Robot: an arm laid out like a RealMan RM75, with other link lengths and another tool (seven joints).
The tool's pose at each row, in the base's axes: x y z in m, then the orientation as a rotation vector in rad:
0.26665 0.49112 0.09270 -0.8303 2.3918 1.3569
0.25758 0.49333 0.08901 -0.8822 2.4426 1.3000
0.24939 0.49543 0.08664 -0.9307 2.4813 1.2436
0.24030 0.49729 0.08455 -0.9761 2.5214 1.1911
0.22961 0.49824 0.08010 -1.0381 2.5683 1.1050
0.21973 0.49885 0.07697 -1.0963 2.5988 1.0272
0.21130 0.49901 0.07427 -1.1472 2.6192 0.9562
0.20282 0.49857 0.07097 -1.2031 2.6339 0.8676
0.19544 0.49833 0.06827 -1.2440 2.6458 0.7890
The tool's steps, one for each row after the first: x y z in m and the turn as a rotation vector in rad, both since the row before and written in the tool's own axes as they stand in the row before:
0.00829 0.00374 0.00424 0.0353 0.0564 -0.0109
0.00674 0.00429 0.00365 0.0333 0.0472 -0.0146
0.00718 0.00514 0.00354 0.0300 0.0483 -0.0103
0.00961 0.00445 0.00477 0.0490 0.0609 -0.0197
0.00828 0.00495 0.00384 0.0424 0.0497 -0.0235
0.00701 0.00433 0.00323 0.0382 0.0405 -0.0231
0.00739 0.00405 0.00346 0.0486 0.0410 -0.0297
0.00605 0.00401 0.00303 0.0437 0.0333 -0.0219

